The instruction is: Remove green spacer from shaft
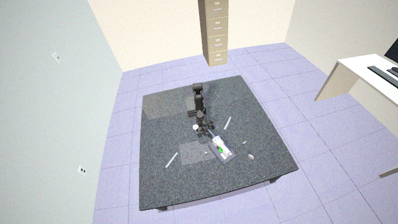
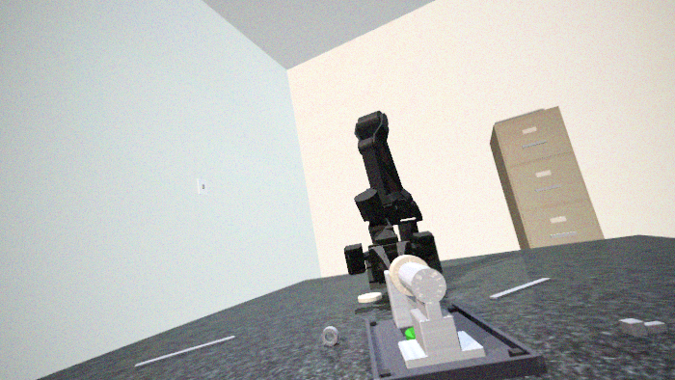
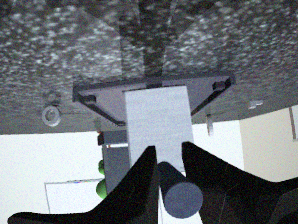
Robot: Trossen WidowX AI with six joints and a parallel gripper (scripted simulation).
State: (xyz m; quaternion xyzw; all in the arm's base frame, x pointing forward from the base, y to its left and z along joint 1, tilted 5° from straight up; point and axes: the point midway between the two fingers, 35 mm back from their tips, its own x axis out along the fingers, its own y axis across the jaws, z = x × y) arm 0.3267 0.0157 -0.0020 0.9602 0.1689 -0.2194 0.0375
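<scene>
Right now the grey shaft is 5 cm ahead of my gripper tip, 2 cm to the left of it and 2 cm above it. The rest, counted from my gripper tip: bolt (15 cm ahead, 27 cm to the left, 6 cm below); then green spacer (15 cm ahead, 6 cm to the left, 5 cm below).
</scene>
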